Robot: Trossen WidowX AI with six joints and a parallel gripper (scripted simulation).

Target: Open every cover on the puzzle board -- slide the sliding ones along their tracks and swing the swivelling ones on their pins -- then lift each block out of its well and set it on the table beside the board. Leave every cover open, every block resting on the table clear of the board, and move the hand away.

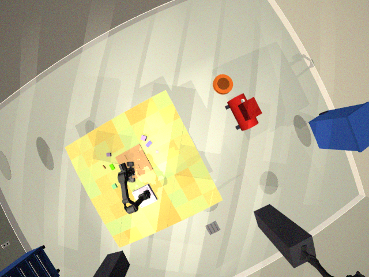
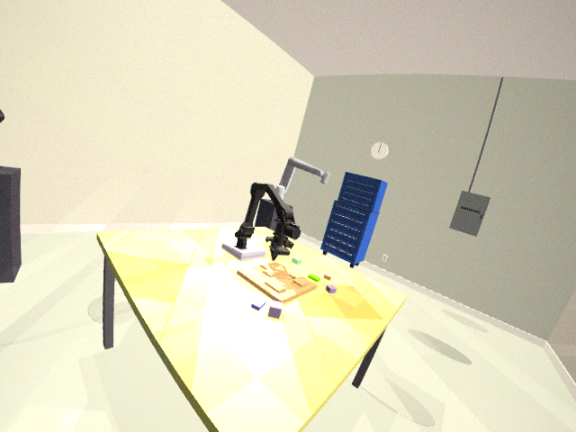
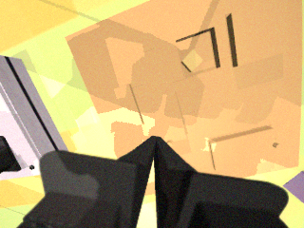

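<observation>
Right now my gripper tip is 7 cm above the tan puzzle board and 5 cm short of it. Round my gripper tip: lilac block 23 cm to the left, 23 cm ahead, 8 cm below; brown block 34 cm to the left, 13 cm ahead, 8 cm below.
</observation>
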